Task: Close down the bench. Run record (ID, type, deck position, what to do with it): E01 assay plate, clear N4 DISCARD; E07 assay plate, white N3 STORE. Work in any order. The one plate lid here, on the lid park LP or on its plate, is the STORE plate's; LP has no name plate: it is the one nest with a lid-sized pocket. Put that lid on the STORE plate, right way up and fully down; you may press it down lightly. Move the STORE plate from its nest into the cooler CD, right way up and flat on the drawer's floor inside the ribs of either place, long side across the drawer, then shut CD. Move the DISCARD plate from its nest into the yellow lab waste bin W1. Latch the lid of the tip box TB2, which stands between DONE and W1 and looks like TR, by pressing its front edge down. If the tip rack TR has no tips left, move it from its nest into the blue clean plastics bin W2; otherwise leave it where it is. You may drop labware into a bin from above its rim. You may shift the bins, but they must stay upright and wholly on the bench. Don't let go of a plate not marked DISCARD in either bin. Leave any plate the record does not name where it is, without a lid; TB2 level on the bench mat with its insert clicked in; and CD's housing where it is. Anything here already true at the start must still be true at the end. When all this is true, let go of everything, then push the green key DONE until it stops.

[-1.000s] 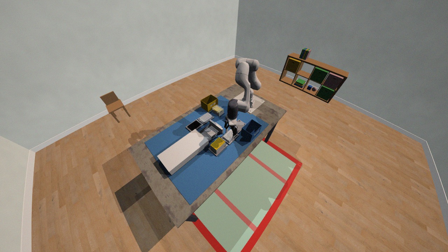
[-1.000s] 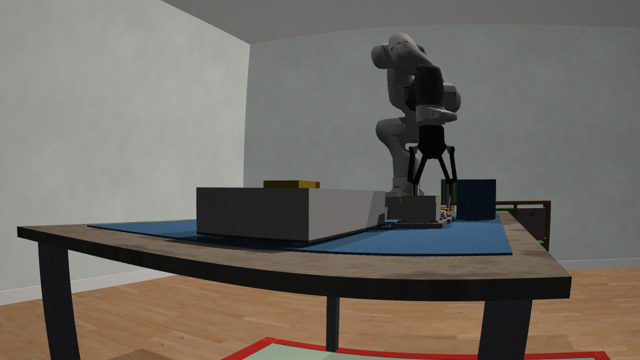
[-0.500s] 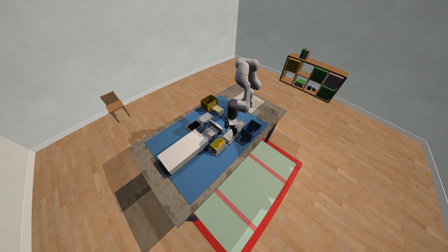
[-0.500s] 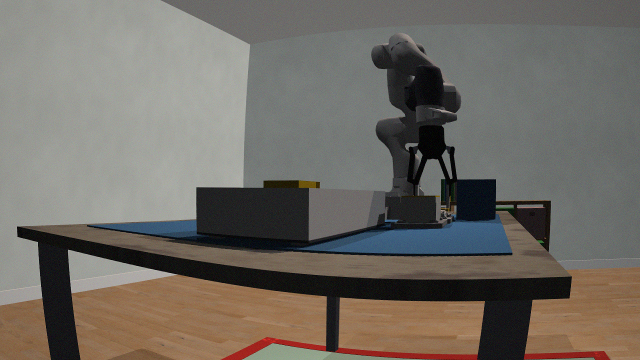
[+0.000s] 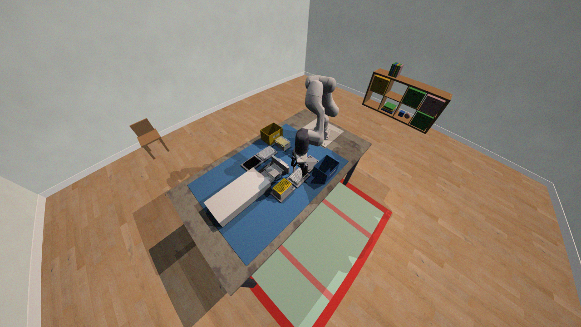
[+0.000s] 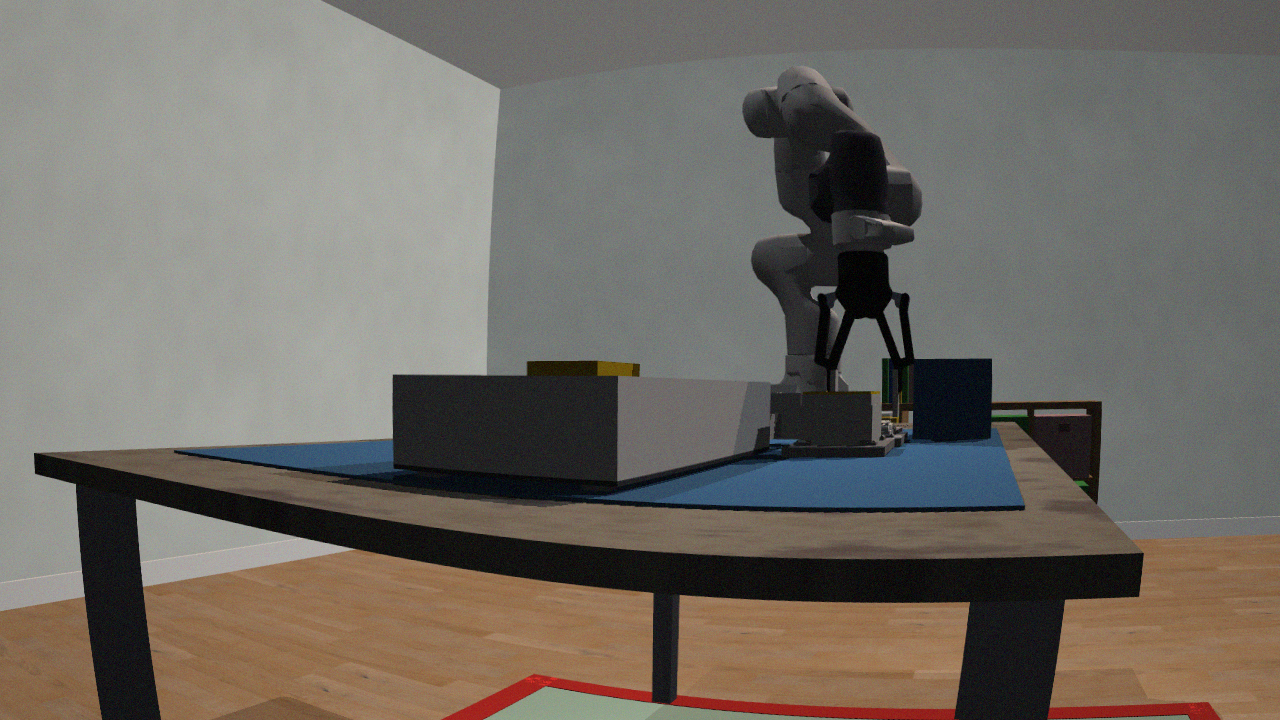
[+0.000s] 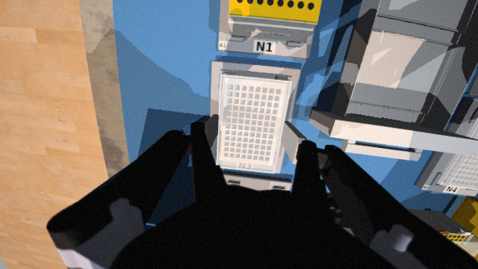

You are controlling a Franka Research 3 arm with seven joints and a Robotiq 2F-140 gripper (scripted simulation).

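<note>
Right now the plate lid is 2 cm below my hand. From my hand the other things lie so: nest N3: 6 cm below; then tip rack TR: 16 cm ahead, 4 cm to the right, 1 cm below; then white plate: 4 cm below.
</note>
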